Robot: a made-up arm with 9 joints. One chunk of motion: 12 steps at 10 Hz.
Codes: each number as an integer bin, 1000 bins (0 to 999) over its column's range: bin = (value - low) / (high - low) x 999, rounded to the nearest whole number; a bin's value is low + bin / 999 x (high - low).
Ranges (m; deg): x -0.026..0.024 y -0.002..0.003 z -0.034..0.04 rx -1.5..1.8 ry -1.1..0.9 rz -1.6..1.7
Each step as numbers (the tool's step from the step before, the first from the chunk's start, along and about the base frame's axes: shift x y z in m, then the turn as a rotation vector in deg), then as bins.
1 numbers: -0.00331 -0.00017 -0.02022 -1.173 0.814 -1.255
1 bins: 453 366 186 99 956 104
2 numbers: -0.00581 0.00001 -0.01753 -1.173 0.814 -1.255
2 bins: 403 402 222 99 956 104
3 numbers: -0.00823 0.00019 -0.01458 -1.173 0.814 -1.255
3 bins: 355 438 262 99 956 104
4 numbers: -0.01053 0.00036 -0.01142 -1.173 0.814 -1.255
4 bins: 309 472 305 99 956 104
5 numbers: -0.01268 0.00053 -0.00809 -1.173 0.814 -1.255
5 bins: 266 505 350 99 956 104
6 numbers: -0.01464 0.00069 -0.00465 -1.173 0.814 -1.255
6 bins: 227 537 396 99 956 104
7 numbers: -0.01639 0.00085 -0.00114 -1.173 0.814 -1.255
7 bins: 192 569 444 99 956 104
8 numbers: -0.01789 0.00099 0.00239 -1.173 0.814 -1.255
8 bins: 162 597 491 99 956 104
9 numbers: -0.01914 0.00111 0.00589 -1.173 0.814 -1.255
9 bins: 137 621 539 99 956 104
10 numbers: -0.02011 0.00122 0.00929 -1.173 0.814 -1.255
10 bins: 118 643 584 99 956 104
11 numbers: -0.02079 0.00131 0.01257 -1.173 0.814 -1.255
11 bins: 104 661 629 99 956 104
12 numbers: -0.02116 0.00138 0.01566 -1.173 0.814 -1.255
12 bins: 97 675 670 99 956 104
